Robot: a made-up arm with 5 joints.
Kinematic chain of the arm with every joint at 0, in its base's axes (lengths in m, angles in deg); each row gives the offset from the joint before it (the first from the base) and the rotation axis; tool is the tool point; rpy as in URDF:
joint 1: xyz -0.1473 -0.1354 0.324 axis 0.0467 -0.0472 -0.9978
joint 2: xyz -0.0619 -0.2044 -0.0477 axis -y
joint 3: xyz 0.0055 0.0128 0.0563 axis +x
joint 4: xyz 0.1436 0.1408 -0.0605 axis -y
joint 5: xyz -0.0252 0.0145 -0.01 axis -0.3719 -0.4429 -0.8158
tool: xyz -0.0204 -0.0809 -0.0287 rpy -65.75 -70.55 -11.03
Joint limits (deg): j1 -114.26..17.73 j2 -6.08..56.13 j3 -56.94..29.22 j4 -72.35..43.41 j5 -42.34..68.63
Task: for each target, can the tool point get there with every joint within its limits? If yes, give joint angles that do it. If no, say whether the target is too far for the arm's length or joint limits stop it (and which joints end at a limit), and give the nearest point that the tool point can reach.
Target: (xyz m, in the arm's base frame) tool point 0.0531 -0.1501 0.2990
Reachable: yes | joints -75.19 41.89 -47.37 -25.24 0.03
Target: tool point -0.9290 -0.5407 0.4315
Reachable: no: too far | nearest point -0.2937 -0.2060 0.4174 | short by 0.718 m
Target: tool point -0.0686 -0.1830 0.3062
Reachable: yes | joints -58.87 32.33 9.73 -7.06 35.43
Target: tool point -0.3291 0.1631 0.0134
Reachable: no: joint limits stop it (at a limit: joint 1, joint 2, joint 4, joint 5) | nearest point -0.1057 -0.0051 0.2001 | short by 0.336 m
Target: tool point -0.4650 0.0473 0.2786
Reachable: no: joint limits stop it (at a limit: joint 1, joint 2, joint 3, joint 5) | nearest point -0.2726 -0.1792 0.3628 | short by 0.309 m
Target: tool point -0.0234 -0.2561 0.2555
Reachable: yes | joints -41.46 8.23 -50.24 -38.03 27.16
